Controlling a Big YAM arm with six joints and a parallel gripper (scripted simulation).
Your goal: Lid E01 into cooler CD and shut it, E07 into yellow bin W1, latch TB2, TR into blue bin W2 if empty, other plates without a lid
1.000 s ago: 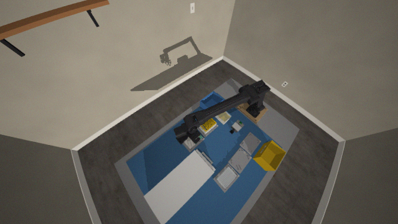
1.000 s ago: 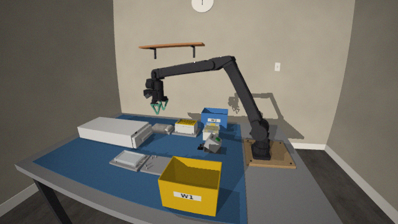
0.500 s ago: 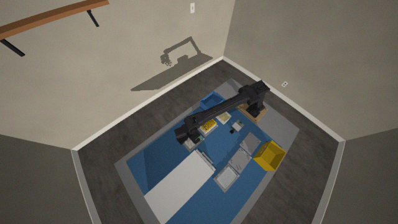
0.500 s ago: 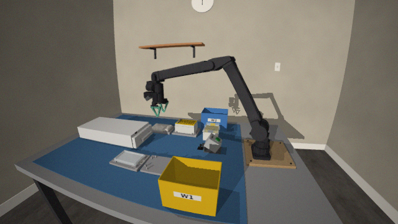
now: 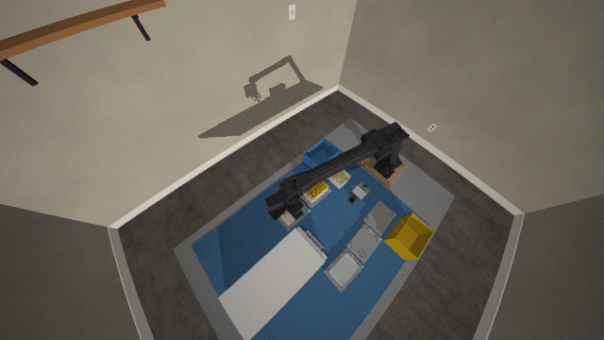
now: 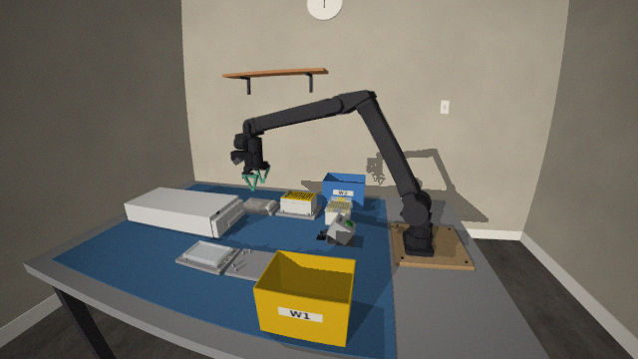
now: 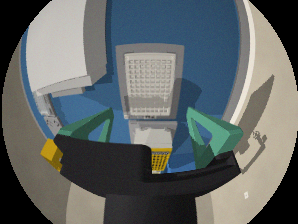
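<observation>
Right now the white plate is 9 cm below my hand. From my hand the other things lie so: grey plate lid 18 cm to the left, 11 cm ahead, 8 cm below; then tip rack TR 18 cm behind, 5 cm below, 1 cm to the right; then black plate 18 cm to the left, 11 cm ahead, 8 cm below.
</observation>
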